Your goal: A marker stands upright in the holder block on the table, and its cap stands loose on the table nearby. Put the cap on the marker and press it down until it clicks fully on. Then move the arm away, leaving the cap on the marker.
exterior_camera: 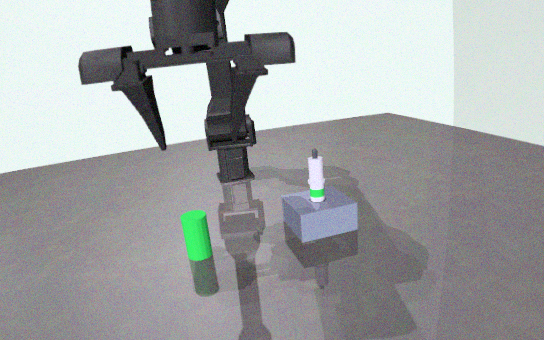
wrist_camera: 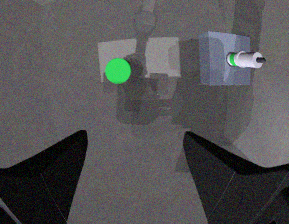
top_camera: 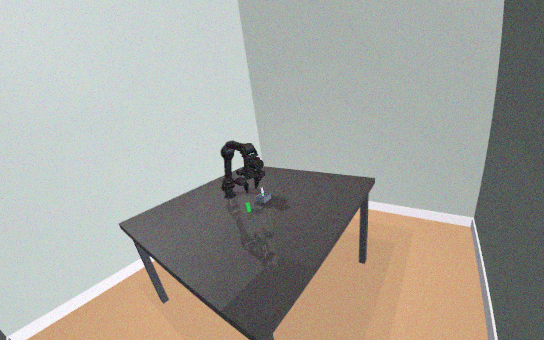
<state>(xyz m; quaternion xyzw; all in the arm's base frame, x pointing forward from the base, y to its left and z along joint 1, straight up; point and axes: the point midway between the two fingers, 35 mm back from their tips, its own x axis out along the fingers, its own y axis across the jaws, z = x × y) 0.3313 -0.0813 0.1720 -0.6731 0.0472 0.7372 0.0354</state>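
Right now my gripper tip is 40 mm past the green cap, 20 mm to the left of it and 110 mm above it. The rest, counted from my gripper tip: grey-blue holder block 50 mm behind, 140 mm to the left, 120 mm below.
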